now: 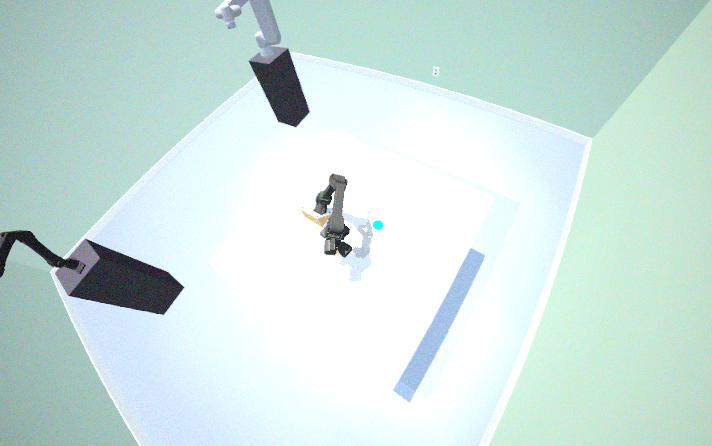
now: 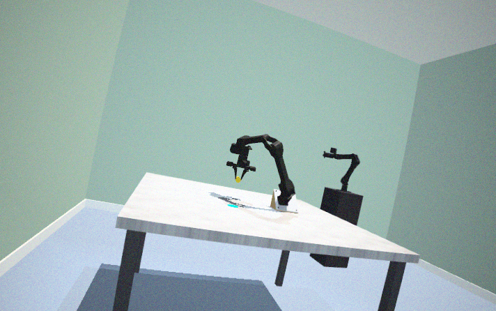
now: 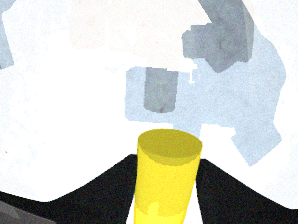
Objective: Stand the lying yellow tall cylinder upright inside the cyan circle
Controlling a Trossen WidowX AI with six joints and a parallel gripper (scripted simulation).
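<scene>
My gripper tip is now 8 cm short of the cyan circle, 26 cm to the right of it and 12 cm above it. From my gripper tip the other things lie so: yellow cylinder 2 cm to the right.
</scene>
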